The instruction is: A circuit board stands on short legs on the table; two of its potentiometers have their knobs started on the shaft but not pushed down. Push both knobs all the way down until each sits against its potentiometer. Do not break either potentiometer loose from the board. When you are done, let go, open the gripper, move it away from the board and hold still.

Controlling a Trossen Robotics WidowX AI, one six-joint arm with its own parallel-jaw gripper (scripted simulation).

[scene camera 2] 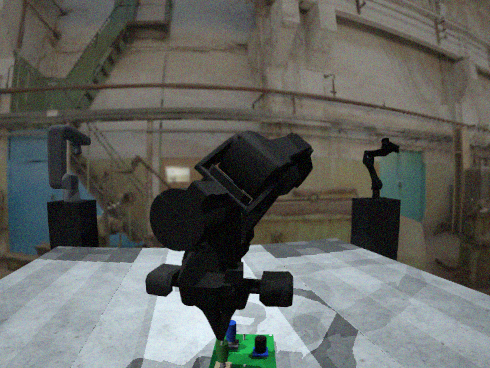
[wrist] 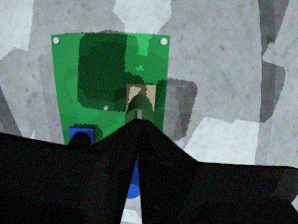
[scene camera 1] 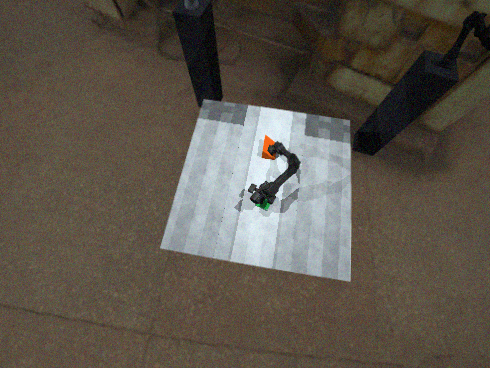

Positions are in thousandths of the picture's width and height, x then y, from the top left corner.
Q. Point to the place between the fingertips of my gripper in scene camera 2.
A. At 452, 923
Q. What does my gripper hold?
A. Nothing.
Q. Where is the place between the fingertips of my gripper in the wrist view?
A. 471, 565
